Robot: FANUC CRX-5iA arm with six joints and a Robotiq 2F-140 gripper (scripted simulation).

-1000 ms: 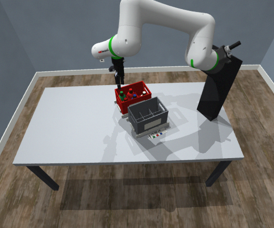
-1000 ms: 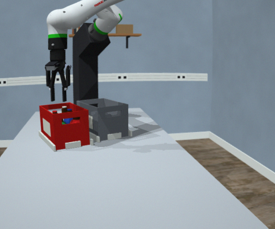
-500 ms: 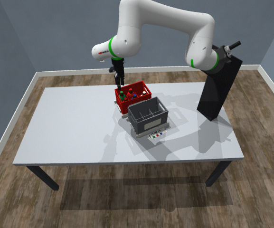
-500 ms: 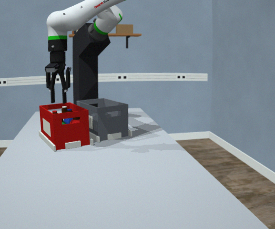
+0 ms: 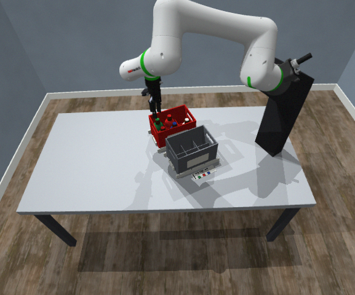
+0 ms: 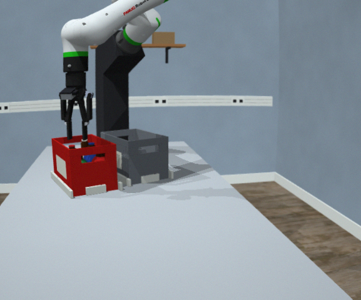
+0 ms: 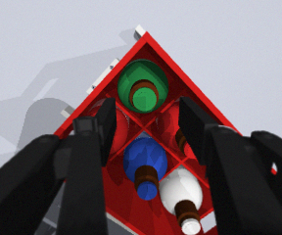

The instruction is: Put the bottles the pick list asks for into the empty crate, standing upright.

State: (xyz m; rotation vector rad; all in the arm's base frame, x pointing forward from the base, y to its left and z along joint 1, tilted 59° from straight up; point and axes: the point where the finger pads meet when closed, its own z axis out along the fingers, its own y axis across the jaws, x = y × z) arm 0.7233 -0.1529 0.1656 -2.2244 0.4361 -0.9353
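My gripper is now 14 cm above the green-label bottle. Also, from my hand: red crate: 15 cm below, 9 cm behind, 3 cm to the right; then red bottle: 14 cm below, 6 cm to the right, 6 cm behind; then blue-label bottle: 14 cm below, 12 cm behind, 1 cm to the left.
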